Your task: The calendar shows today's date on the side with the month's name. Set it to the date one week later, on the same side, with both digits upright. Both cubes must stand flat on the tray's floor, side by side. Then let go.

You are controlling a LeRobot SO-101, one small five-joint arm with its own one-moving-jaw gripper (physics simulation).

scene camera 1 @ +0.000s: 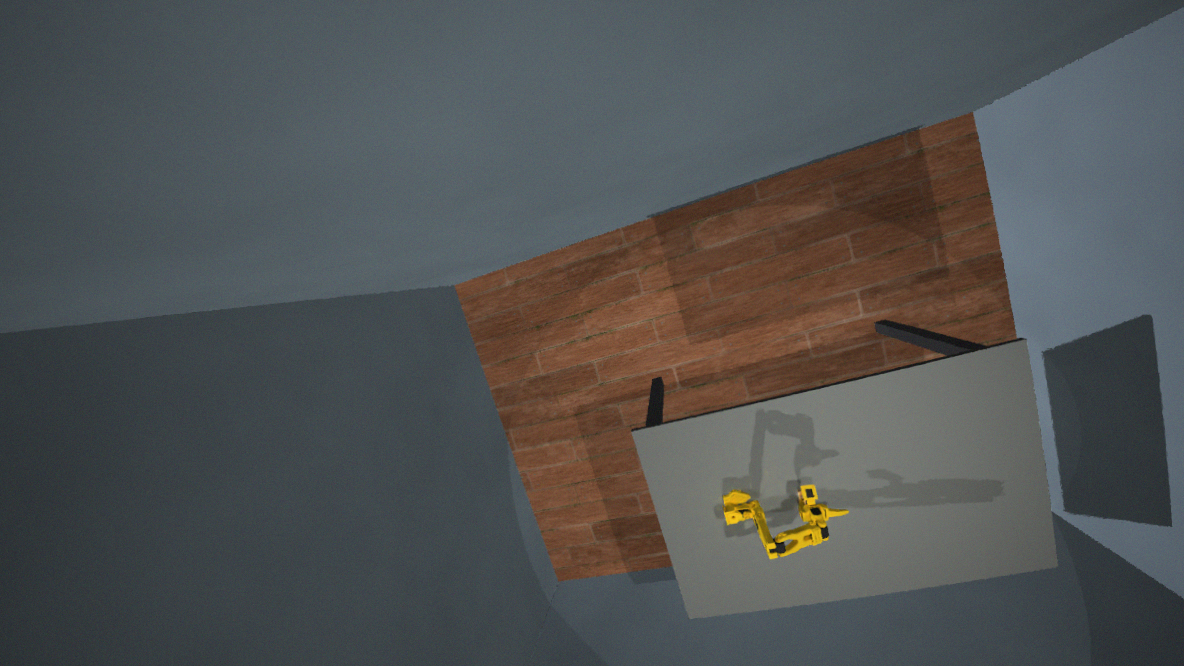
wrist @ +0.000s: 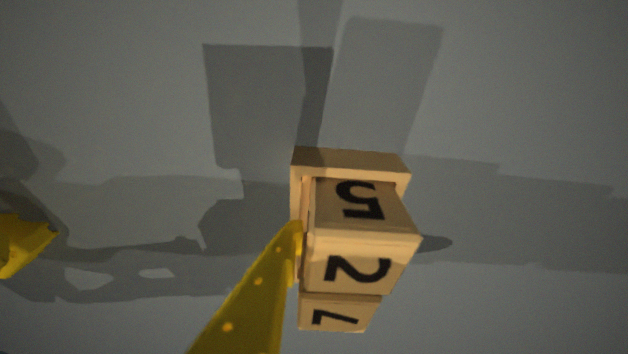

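Note:
In the wrist view a wooden tray (wrist: 350, 161) shows by its rim and left wall. The larger-looking cube (wrist: 362, 235) shows a 5 and a 2. A second cube (wrist: 340, 313) with a 7 adjoins it at the image bottom. The 5 is upside down in the image; the 2 and 7 lie sideways, their tops pointing opposite ways. The month's name is not visible. My gripper (wrist: 296, 231) (scene camera 1: 830, 511) is fully open; its notched fixed jaw overlaps the left side of the tray in the wrist view. Contact cannot be told. The cubes' bottoms are hidden.
The arm's base (scene camera 1: 735, 506) stands on the grey table (scene camera 1: 952, 422). Another yellow part (wrist: 25, 247) shows at the left edge of the wrist view. Shadows of the arm and calendar fall across the table. The table's long edge borders the brown floor (scene camera 1: 596, 331).

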